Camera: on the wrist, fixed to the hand. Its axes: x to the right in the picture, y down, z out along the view.
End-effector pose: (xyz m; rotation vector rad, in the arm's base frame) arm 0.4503 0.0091 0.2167 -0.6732 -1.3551 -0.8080
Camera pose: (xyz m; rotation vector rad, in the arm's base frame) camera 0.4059 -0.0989 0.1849 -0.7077 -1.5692 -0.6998
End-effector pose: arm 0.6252 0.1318 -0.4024 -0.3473 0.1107 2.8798
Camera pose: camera 0.6841 0.2164 -0.4659 -0.0320 0.1835 2.8757
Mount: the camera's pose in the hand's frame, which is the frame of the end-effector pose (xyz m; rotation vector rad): -0.0210 -0.0992 -0.0661 0.0778 -0.2086 -0.0053
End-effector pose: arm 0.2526 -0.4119 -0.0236 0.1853 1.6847 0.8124
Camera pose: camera 0.2280 -0.5239 -0.0623 0.3088 1.5200 0.6991
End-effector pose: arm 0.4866 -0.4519 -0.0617 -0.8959 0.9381 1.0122
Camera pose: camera 0.5616 -0.5458 -0.0477 -0.7126 0.7929 1.0361
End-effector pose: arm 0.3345 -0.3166 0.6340 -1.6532 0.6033 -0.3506
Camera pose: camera 0.2998 -0.3504 0.7449 -1.5927 0.4238 -0.1995
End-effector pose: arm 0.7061 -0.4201 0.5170 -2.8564 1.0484 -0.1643
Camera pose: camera 0.7447 -0.3345 0.5934 -2.7346 0.9710 0.0891
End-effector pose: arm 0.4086 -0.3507 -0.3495 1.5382 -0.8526 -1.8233
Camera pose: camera 0.4731 -0.2795 -0.4231 1.4143 -1.0275 -2.0009
